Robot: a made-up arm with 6 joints.
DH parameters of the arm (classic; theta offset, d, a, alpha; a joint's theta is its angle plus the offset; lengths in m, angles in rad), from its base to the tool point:
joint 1: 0 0.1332 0 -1.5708
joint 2: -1.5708 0 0.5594 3.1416
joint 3: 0 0 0 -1.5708
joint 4: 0 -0.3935 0 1.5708
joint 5: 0 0.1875 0 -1.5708
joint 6: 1.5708 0 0 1.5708
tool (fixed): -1.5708 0 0 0
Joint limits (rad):
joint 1: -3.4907..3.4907
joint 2: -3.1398..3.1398
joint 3: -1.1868..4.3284
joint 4: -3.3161..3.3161
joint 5: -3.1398..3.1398
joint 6: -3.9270..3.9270
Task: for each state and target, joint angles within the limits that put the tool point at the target. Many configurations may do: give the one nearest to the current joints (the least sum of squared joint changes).
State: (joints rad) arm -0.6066 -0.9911 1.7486 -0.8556 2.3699 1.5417
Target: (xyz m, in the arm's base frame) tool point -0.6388 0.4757 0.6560
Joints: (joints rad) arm -0.7866 -1.2128 1.3953 -0.9017 2.3699 1.5417
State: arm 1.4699 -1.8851 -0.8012 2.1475 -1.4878 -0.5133
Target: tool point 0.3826 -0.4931 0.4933
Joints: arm 2.3140 -1.6918 -0.3957 1.8514 -1.4878 -0.5133
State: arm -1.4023 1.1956 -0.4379 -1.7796 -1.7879 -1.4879
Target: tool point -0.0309 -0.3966 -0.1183
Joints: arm -1.6883 1.2777 -0.1723 -1.6552 -1.7879 -1.4879
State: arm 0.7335 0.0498 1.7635 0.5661 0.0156 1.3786
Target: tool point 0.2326 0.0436 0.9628
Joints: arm 0.8440 0.6460 2.2955 0.6879 0.0156 1.3786
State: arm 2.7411 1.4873 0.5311 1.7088 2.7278 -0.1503
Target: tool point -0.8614 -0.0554 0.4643
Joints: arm 3.1494 0.8754 0.3811 1.8335 2.7278 -0.1503
